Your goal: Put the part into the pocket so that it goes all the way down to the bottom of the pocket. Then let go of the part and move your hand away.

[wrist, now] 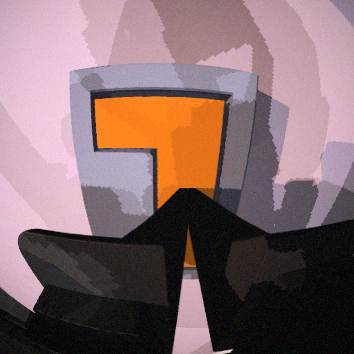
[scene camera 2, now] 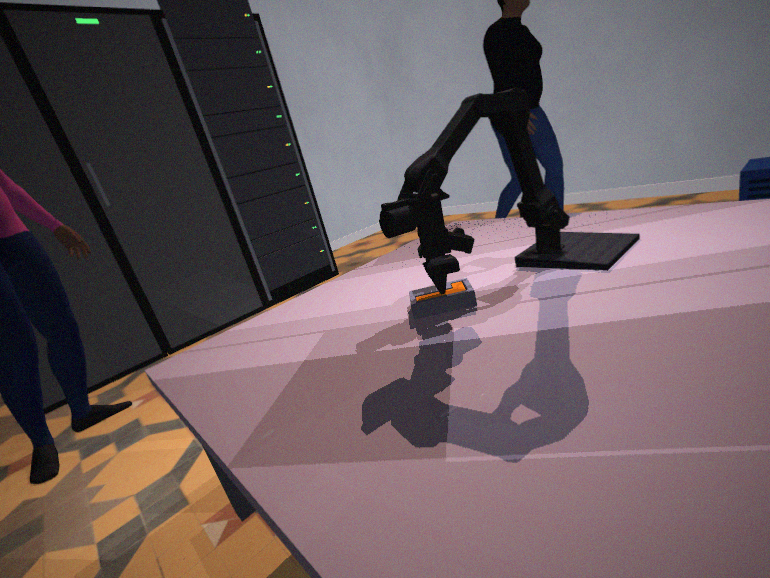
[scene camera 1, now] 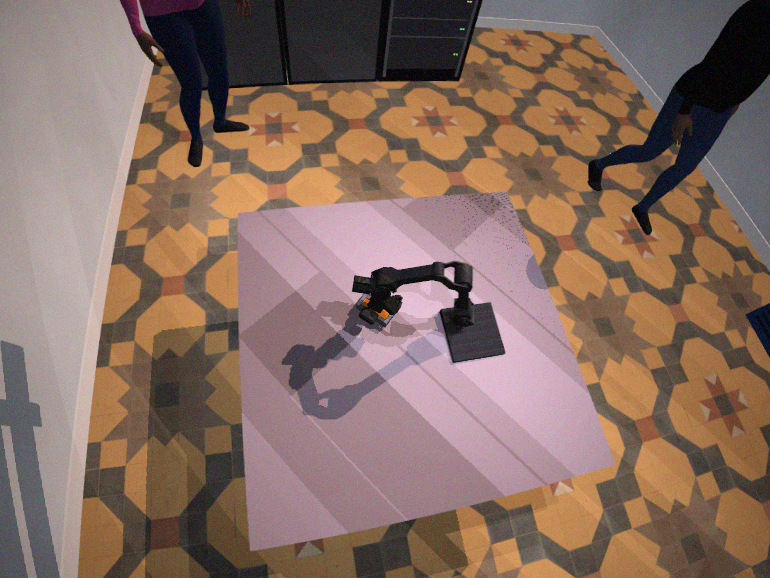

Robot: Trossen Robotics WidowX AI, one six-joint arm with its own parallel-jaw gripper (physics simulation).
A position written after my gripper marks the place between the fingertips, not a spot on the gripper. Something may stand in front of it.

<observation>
My gripper [scene camera 2: 442,293] grips an orange L-shaped block [wrist: 186,131].
My gripper is seen too in the wrist view [wrist: 186,195] and in scene camera 1 [scene camera 1: 376,309].
</observation>
